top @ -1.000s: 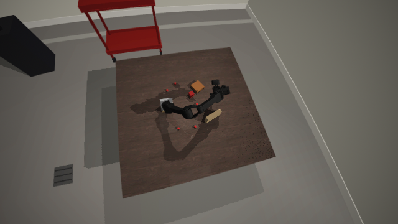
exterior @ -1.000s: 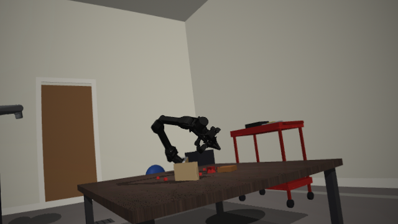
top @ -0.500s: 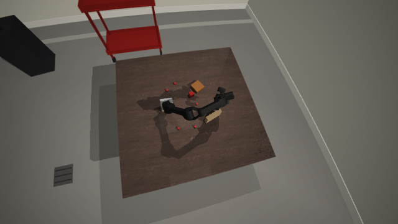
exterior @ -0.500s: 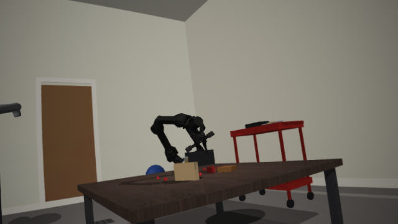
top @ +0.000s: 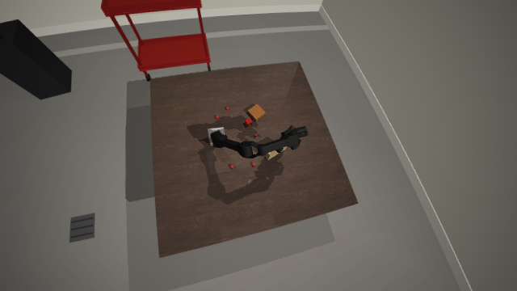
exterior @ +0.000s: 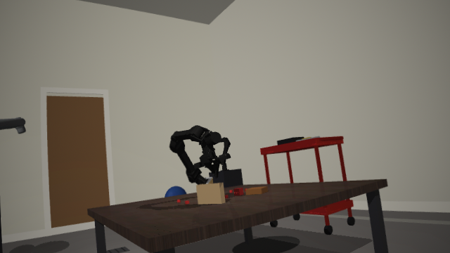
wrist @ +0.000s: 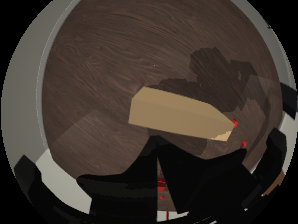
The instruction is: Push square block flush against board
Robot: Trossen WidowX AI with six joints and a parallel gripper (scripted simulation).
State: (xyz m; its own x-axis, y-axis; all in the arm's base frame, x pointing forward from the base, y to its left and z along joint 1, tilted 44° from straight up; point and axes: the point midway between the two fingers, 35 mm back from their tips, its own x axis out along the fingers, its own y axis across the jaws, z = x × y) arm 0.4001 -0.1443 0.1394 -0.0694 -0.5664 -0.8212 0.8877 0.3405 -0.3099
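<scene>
The board lies 4 cm behind my gripper tip, 2 cm to the right of it and 8 cm below it. Also, from my gripper tip: small red cube (14 cm behind, 26 cm to the left, 10 cm below); orange-brown square block (6 cm behind, 33 cm to the left, 11 cm below).
</scene>
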